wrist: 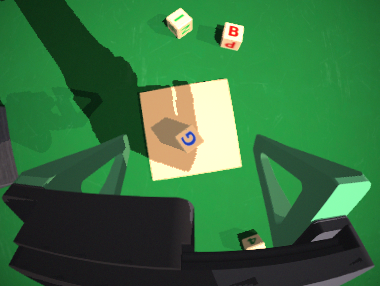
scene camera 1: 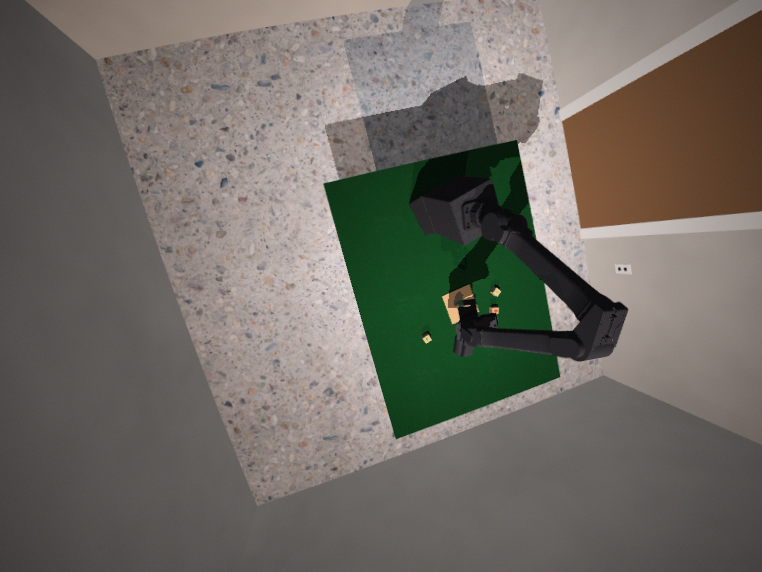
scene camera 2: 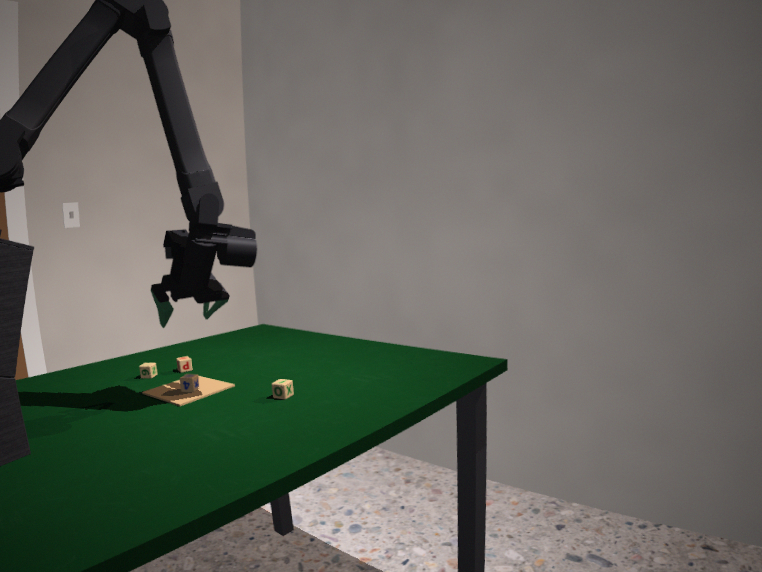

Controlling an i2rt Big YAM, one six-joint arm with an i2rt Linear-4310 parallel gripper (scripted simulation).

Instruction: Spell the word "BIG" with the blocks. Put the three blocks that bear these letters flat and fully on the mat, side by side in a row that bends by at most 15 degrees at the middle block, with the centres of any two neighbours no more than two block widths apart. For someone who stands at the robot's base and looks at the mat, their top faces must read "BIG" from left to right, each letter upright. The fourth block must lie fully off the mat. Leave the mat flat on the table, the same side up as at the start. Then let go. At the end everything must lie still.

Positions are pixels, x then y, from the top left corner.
Scene:
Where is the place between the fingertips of my gripper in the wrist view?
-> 191,141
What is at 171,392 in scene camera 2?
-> A mat.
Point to a mat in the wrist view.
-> At 207,106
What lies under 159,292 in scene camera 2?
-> My gripper.

